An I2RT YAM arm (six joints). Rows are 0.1 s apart.
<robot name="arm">
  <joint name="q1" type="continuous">
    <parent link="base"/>
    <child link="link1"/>
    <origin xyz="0 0 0.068"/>
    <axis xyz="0 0 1"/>
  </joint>
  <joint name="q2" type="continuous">
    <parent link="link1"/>
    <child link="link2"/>
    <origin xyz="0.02 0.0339 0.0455"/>
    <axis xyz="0 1 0"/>
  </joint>
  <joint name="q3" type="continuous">
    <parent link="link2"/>
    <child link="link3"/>
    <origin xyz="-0.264 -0.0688 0"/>
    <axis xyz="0 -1 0"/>
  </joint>
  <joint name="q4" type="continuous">
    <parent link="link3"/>
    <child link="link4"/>
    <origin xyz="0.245 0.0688 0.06"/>
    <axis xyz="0 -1 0"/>
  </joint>
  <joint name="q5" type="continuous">
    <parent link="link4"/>
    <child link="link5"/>
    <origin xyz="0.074 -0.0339 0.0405"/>
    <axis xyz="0 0 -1"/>
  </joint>
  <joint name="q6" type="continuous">
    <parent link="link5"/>
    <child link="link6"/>
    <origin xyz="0.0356 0 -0.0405"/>
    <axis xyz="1 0 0"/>
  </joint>
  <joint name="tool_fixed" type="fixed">
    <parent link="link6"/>
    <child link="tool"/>
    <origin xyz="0 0 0" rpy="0 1.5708 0"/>
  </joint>
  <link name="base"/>
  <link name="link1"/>
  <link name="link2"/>
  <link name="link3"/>
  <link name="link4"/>
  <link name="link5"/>
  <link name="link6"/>
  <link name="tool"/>
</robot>
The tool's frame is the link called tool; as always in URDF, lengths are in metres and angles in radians. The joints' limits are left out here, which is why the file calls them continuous.
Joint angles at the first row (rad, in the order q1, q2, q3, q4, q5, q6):
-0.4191 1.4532 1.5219 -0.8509 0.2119 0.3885
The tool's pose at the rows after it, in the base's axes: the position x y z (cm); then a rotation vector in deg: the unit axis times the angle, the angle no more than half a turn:
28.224, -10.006, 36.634, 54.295, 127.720, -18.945
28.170, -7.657, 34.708, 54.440, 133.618, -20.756
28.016, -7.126, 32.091, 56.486, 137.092, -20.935
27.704, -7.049, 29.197, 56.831, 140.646, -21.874
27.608, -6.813, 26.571, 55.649, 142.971, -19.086
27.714, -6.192, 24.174, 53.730, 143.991, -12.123
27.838, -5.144, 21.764, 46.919, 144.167, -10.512
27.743, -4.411, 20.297, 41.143, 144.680, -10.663
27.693, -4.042, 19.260, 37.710, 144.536, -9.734
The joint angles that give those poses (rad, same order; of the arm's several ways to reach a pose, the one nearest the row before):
-0.3054 1.4532 1.5097 -0.9341 0.3016 0.3889
-0.2234 1.4532 1.4605 -1.0069 0.3519 0.4461
-0.2066 1.4532 1.3720 -0.9977 0.3523 0.4858
-0.2066 1.4532 1.2686 -0.9569 0.3489 0.4847
-0.2043 1.4532 1.1694 -0.8761 0.3054 0.4740
-0.1925 1.4532 1.0740 -0.7647 0.2199 0.4740
-0.1574 1.4532 0.9691 -0.6178 0.2031 0.4233
-0.1322 1.4536 0.9043 -0.5297 0.2024 0.3710
-0.1211 1.4567 0.8589 -0.4591 0.1883 0.3397

